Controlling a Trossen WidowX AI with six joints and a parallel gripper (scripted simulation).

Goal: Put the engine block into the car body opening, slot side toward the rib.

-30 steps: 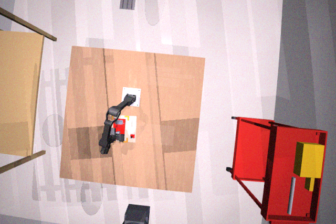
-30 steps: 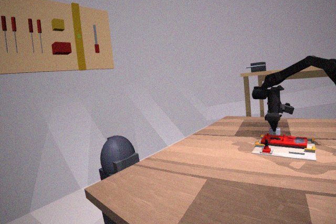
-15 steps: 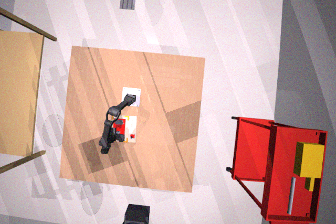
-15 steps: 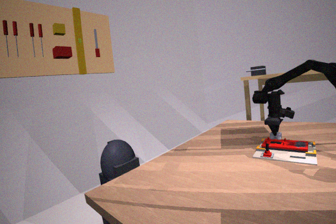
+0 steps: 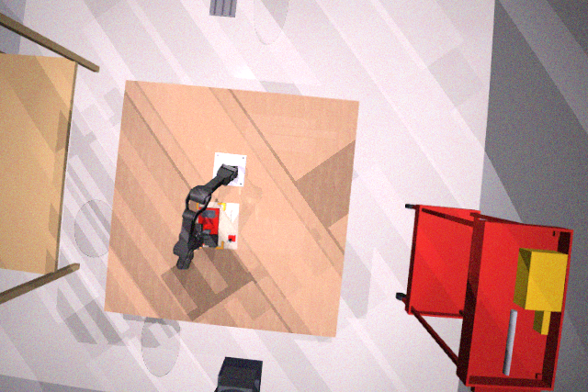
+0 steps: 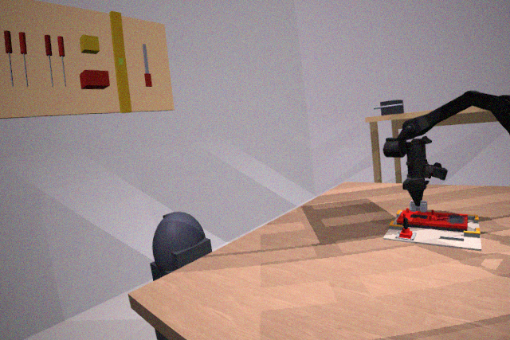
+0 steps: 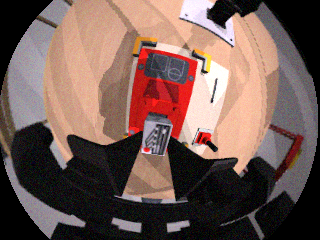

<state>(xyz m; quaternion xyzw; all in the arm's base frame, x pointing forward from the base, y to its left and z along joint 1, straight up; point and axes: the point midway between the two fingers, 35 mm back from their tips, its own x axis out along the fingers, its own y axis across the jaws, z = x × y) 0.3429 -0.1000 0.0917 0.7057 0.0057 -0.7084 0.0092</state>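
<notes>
Now: gripper tip 1 cm above the engine block.
</notes>
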